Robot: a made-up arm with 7 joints. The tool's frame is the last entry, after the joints.
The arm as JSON. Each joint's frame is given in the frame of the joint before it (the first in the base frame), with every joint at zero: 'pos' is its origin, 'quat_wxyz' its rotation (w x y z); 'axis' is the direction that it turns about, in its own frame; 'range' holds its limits. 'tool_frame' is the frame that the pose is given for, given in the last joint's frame.
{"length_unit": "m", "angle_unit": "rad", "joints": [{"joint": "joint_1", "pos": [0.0, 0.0, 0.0], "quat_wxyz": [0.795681, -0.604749, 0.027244, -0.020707], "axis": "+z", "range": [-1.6, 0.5]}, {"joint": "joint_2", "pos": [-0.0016, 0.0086, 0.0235], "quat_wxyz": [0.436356, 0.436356, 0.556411, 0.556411], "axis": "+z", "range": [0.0, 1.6]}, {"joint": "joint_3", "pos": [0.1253, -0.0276, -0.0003], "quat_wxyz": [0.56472, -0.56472, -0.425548, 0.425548], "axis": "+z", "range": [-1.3, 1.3]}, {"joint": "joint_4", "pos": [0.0, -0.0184, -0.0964], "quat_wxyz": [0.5, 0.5, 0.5, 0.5], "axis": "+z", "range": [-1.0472, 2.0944]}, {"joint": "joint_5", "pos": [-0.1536, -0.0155, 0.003], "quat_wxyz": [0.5, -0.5, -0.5, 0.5], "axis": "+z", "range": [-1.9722, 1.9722]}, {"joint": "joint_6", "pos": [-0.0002, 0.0, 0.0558], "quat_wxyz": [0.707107, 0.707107, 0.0, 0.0], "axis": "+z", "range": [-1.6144, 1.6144]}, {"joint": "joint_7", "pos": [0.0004, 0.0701, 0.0], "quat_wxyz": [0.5, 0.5, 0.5, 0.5], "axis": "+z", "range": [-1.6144, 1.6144]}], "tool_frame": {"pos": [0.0, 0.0, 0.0], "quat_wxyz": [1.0, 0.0, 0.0, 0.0]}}
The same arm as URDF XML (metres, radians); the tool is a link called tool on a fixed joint. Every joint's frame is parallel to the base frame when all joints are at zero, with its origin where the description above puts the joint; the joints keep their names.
<robot name="arm">
  <link name="base"/>
  <link name="link1"/>
  <link name="link2"/>
  <link name="link3"/>
  <link name="link4"/>
  <link name="link5"/>
  <link name="link6"/>
  <link name="link7"/>
  <link name="tool"/>
  <joint name="joint_1" type="revolute">
    <parent link="base"/>
    <child link="link1"/>
    <origin xyz="0.0000 0.0000 0.0000"/>
    <axis xyz="0.068403 0.961235 0.26711"/>
    <limit lower="-1.6000" upper="0.5000"/>
  </joint>
  <joint name="joint_2" type="revolute">
    <parent link="link1"/>
    <child link="link2"/>
    <origin xyz="0.0000 0.0250 -0.0020"/>
    <axis xyz="0.968889 -0.0002 -0.247497"/>
    <limit lower="0.0000" upper="1.6000"/>
  </joint>
  <joint name="joint_3" type="revolute">
    <parent link="link2"/>
    <child link="link3"/>
    <origin xyz="-0.0320 0.0080 -0.1240"/>
    <axis xyz="0.247497 -0.0001 0.968889"/>
    <limit lower="-1.3000" upper="1.3000"/>
  </joint>
  <joint name="joint_4" type="revolute">
    <parent link="link3"/>
    <child link="link4"/>
    <origin xyz="-0.0060 0.0000 -0.0980"/>
    <axis xyz="0.0002 1 0"/>
    <limit lower="-1.0472" upper="2.0944"/>
  </joint>
  <joint name="joint_5" type="revolute">
    <parent link="link4"/>
    <child link="link5"/>
    <origin xyz="0.1450 0.0030 -0.0530"/>
    <axis xyz="0.968889 -0.0002 -0.247497"/>
    <limit lower="-1.9722" upper="1.9722"/>
  </joint>
  <joint name="joint_6" type="revolute">
    <parent link="link5"/>
    <child link="link6"/>
    <origin xyz="0.0540 0.0000 -0.0140"/>
    <axis xyz="0.0002 1 0"/>
    <limit lower="-1.6144" upper="1.6144"/>
  </joint>
  <joint name="joint_7" type="revolute">
    <parent link="link6"/>
    <child link="link7"/>
    <origin xyz="0.0680 0.0000 -0.0170"/>
    <axis xyz="0.247497 -0.0001 0.968889"/>
    <limit lower="-1.6144" upper="1.6144"/>
  </joint>
  <joint name="tool_joint" type="fixed">
    <parent link="link7"/>
    <child link="tool"/>
    <origin xyz="0.0000 0.0000 0.0000" rpy="0.0000 0.2501 -0.0002"/>
  </joint>
</robot>

